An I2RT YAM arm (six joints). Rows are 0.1 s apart.
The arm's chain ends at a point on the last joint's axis. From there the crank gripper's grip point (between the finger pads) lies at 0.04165 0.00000 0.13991 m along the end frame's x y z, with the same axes.
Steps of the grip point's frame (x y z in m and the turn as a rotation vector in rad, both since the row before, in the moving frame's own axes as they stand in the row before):
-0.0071, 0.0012, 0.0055, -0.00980, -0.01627, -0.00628
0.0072, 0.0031, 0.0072, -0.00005, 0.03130, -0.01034
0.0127, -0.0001, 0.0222, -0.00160, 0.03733, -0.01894
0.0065, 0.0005, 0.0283, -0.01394, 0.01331, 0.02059
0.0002, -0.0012, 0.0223, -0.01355, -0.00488, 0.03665
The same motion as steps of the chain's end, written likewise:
-0.0048, 0.0001, 0.0048, -0.00980, -0.01627, -0.00628
0.0028, 0.0035, 0.0086, -0.00005, 0.03130, -0.01034
0.0075, 0.0005, 0.0239, -0.00160, 0.03733, -0.01894
0.0047, -0.0023, 0.0289, -0.01394, 0.01331, 0.02059
0.0009, -0.0046, 0.0221, -0.01355, -0.00488, 0.03665

